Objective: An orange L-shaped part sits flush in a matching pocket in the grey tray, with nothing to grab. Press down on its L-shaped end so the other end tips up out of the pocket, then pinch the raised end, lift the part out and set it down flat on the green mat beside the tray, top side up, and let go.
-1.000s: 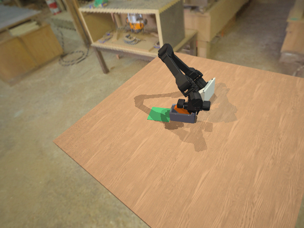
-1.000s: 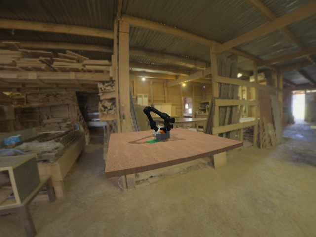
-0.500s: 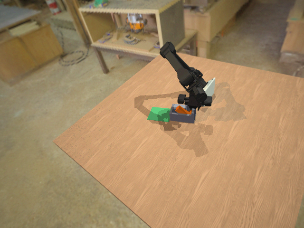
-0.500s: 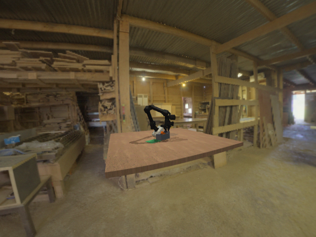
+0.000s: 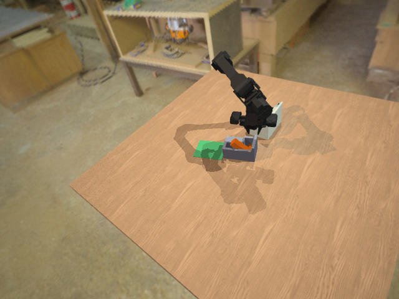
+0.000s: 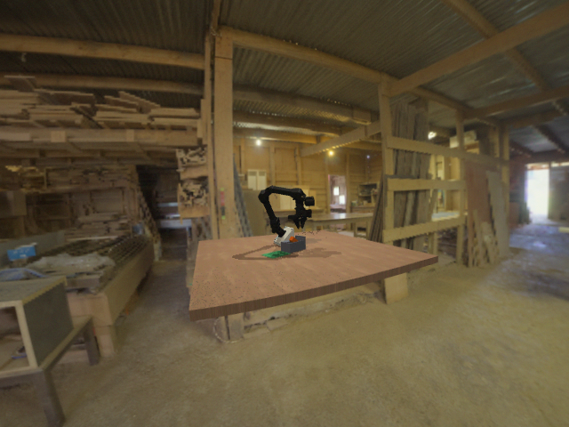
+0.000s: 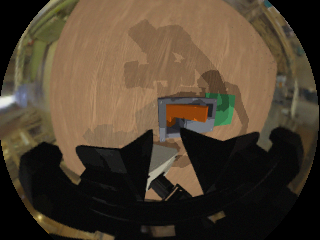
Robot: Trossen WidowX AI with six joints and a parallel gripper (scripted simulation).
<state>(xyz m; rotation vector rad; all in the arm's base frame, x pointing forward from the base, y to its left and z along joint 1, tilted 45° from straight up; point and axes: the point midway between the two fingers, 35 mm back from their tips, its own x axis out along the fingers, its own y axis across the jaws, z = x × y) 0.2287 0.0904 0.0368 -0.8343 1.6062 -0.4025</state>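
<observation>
My gripper tip is 40 mm to the left of the orange L-shaped part and 100 mm above it. Round my gripper tip: green mat 60 mm ahead, 210 mm to the right, 160 mm below.
</observation>
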